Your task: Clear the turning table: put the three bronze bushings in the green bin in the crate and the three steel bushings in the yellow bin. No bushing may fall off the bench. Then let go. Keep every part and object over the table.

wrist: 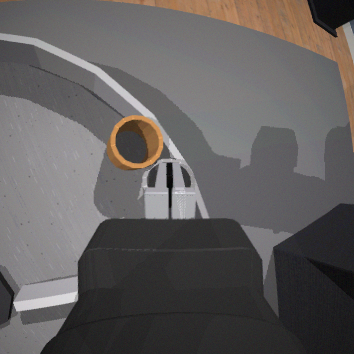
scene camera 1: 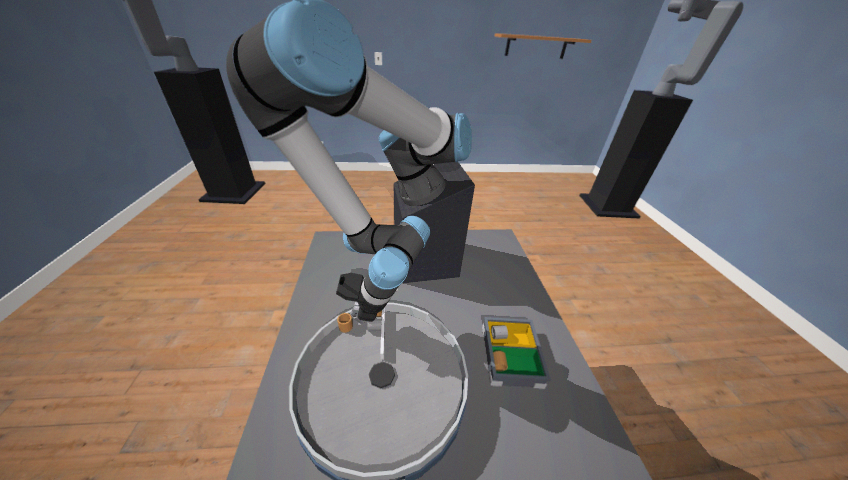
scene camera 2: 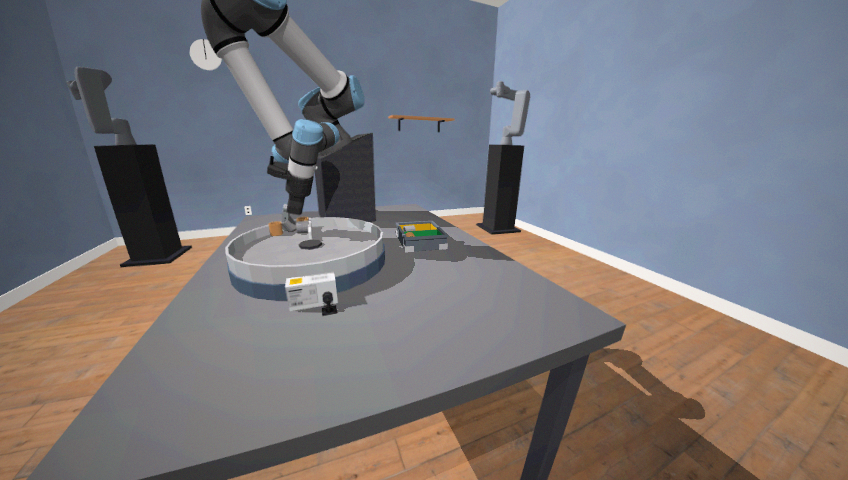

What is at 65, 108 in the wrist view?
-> A turning table.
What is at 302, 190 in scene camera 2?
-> My gripper.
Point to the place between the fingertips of my gripper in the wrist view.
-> At 168, 175
